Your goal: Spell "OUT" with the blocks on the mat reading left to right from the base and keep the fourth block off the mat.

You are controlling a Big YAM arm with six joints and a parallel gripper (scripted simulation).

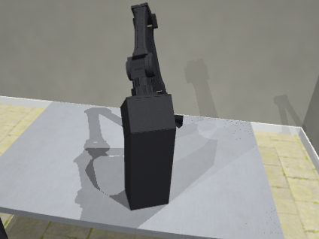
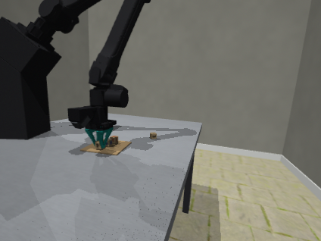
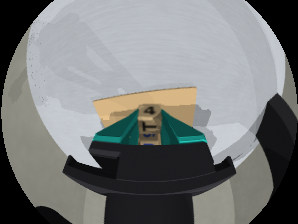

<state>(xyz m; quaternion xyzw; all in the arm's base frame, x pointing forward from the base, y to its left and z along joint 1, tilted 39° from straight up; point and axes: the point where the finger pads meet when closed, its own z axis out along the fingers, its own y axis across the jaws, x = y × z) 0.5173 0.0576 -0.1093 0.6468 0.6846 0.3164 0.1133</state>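
My hand is 40 mm to the right of the tan mat, 20 mm above it and 10 mm past it.
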